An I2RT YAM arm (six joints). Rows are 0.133 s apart.
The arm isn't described. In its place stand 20 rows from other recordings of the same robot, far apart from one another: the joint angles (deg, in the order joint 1, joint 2, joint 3, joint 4, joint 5, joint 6), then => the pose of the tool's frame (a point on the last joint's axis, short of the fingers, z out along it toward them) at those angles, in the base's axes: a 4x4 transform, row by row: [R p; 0 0 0 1], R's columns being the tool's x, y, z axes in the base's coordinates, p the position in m.
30.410, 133.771, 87.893, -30.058, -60.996, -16.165 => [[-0.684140 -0.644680 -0.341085 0.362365], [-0.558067 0.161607 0.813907 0.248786], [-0.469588 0.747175 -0.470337 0.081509], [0 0 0 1]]
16.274, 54.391, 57.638, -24.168, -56.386, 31.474 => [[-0.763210 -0.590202 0.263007 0.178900], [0.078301 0.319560 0.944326 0.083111], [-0.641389 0.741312 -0.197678 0.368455], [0 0 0 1]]
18.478, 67.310, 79.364, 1.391, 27.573, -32.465 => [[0.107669 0.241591 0.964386 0.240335], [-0.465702 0.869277 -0.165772 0.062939], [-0.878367 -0.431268 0.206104 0.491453], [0 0 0 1]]
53.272, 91.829, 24.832, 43.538, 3.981, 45.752 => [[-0.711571 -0.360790 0.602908 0.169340], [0.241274 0.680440 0.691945 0.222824], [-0.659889 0.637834 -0.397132 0.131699], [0 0 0 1]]
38.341, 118.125, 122.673, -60.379, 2.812, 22.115 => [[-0.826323 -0.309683 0.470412 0.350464], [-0.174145 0.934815 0.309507 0.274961], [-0.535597 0.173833 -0.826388 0.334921], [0 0 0 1]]
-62.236, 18.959, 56.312, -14.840, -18.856, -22.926 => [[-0.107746 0.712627 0.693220 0.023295], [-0.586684 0.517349 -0.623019 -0.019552], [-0.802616 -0.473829 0.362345 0.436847], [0 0 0 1]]
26.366, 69.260, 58.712, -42.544, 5.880, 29.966 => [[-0.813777 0.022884 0.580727 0.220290], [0.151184 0.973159 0.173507 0.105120], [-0.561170 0.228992 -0.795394 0.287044], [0 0 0 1]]
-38.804, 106.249, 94.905, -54.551, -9.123, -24.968 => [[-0.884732 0.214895 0.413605 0.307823], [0.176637 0.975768 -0.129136 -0.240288], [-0.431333 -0.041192 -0.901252 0.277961], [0 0 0 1]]
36.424, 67.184, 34.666, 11.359, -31.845, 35.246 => [[-0.756758 -0.567656 0.324167 0.192973], [0.050823 0.443307 0.894928 0.165741], [-0.651717 0.693719 -0.306626 0.238109], [0 0 0 1]]
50.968, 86.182, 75.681, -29.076, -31.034, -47.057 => [[0.397087 -0.917651 0.015443 0.196585], [-0.506221 -0.204955 0.837696 0.271630], [-0.765547 -0.340456 -0.545919 0.324678], [0 0 0 1]]
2.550, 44.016, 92.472, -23.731, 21.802, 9.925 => [[0.462564 0.219264 0.859045 0.045503], [0.180790 0.925249 -0.333511 -0.011208], [-0.867957 0.309576 0.388346 0.564880], [0 0 0 1]]
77.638, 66.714, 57.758, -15.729, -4.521, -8.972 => [[0.065938 -0.990950 0.116922 0.054307], [-0.425328 0.078085 0.901665 0.260894], [-0.902634 -0.109184 -0.416330 0.331399], [0 0 0 1]]
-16.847, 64.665, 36.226, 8.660, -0.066, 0.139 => [[-0.323168 0.289564 0.900952 0.243276], [0.100394 0.957155 -0.271617 -0.073624], [-0.941001 0.002673 -0.338393 0.251108], [0 0 0 1]]
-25.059, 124.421, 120.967, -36.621, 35.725, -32.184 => [[-0.892310 0.322935 0.315430 0.440635], [-0.060134 0.607487 -0.792050 -0.228971], [-0.447400 -0.725722 -0.522647 0.310161], [0 0 0 1]]
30.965, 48.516, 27.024, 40.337, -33.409, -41.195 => [[0.785586 -0.476990 0.394125 0.155603], [-0.169798 0.446326 0.878614 0.116226], [-0.594999 -0.757148 0.269636 0.310843], [0 0 0 1]]
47.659, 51.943, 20.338, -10.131, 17.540, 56.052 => [[-0.709388 0.062957 0.702001 0.127762], [0.395867 0.859651 0.322938 0.124279], [-0.583145 0.506987 -0.634749 0.172223], [0 0 0 1]]
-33.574, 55.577, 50.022, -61.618, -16.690, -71.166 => [[-0.661401 -0.585763 0.468434 0.140924], [-0.649113 0.759942 0.033778 -0.081266], [-0.375769 -0.281726 -0.882852 0.267640], [0 0 0 1]]
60.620, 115.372, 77.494, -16.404, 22.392, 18.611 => [[-0.599795 -0.533031 0.596761 0.220695], [-0.463871 0.839328 0.283465 0.364349], [-0.651974 -0.106799 -0.750682 0.162167], [0 0 0 1]]
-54.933, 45.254, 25.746, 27.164, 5.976, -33.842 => [[-0.422779 0.767982 0.481104 0.108170], [-0.361757 0.343730 -0.866592 -0.160550], [-0.830897 -0.540420 0.132501 0.290320], [0 0 0 1]]
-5.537, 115.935, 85.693, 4.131, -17.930, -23.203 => [[-0.330390 -0.341105 0.880051 0.473043], [-0.344584 0.911643 0.223985 -0.034846], [-0.878695 -0.229249 -0.418737 0.231878], [0 0 0 1]]
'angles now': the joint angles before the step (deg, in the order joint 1, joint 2, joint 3, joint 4, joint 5, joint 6). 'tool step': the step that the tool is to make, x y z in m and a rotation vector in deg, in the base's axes. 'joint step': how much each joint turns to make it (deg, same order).
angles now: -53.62, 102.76, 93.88, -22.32, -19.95, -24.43
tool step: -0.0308, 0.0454, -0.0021, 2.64, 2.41, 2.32
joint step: 0.19, -11.05, -11.57, -3.60, -1.58, -1.58
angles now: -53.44, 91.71, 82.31, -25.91, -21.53, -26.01
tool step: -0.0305, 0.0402, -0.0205, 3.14, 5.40, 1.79
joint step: -0.09, -9.32, -11.17, -5.11, 0.08, -3.34
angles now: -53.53, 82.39, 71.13, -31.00, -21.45, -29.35
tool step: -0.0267, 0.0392, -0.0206, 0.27, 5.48, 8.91
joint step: 0.01, -8.21, -9.08, -6.60, -3.14, -10.16
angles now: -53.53, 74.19, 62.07, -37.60, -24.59, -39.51
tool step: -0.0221, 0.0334, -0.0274, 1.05, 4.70, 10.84
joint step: -0.01, -5.97, -8.18, -6.77, -3.80, -11.89
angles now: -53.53, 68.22, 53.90, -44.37, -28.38, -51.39
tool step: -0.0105, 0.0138, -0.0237, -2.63, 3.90, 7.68
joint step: 0.00, -2.04, -5.56, -1.51, 0.42, -10.21
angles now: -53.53, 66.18, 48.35, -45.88, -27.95, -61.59
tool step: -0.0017, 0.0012, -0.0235, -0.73, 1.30, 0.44
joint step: -0.01, 0.44, -4.92, 4.63, 1.13, -1.18
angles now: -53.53, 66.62, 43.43, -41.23, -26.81, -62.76
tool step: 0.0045, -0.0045, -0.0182, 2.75, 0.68, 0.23
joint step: 0.10, 3.60, -1.68, 2.83, -1.05, 0.37
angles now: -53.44, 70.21, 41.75, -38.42, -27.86, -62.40
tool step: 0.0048, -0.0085, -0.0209, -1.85, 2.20, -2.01
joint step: 0.19, 3.79, -2.37, 6.77, 3.51, 0.98
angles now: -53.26, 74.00, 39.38, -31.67, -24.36, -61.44
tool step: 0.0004, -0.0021, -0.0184, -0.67, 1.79, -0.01
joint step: 0.01, 2.71, -2.38, 4.25, 1.69, -0.77
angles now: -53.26, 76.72, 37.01, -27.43, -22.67, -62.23
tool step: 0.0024, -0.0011, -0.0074, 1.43, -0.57, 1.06
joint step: 0.09, 1.95, -0.34, 1.32, -1.58, -0.43
